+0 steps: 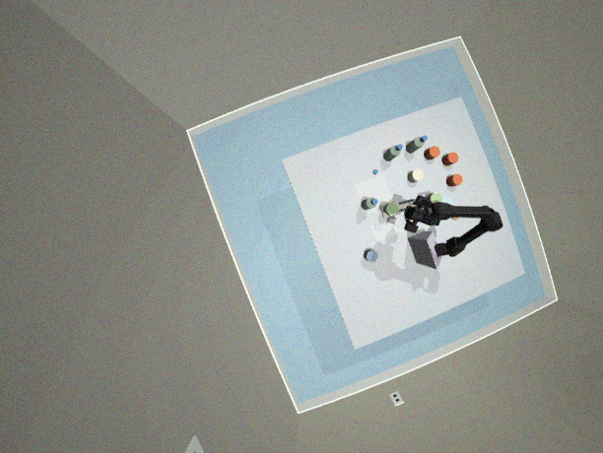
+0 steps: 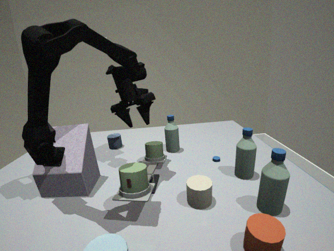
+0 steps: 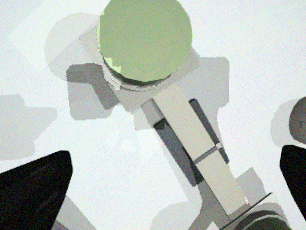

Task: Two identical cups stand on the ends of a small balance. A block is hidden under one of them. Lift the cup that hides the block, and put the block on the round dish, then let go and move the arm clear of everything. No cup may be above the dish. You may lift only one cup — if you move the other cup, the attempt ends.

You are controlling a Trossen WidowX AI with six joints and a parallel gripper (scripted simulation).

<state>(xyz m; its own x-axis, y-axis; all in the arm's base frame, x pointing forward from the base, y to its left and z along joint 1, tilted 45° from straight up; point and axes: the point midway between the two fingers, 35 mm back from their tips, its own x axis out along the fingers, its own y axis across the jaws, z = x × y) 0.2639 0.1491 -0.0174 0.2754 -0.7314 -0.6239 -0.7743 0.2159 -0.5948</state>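
The grey block lies 140 mm below my gripper tip, 40 mm to the left of it and 40 mm ahead of it. Round my gripper tip: cream cylinder 180 mm to the right, 170 mm ahead, 140 mm below; then blue cap 290 mm ahead, 170 mm below, 30 mm to the left; then grey balance 140 mm below, 100 mm to the right, 30 mm ahead.
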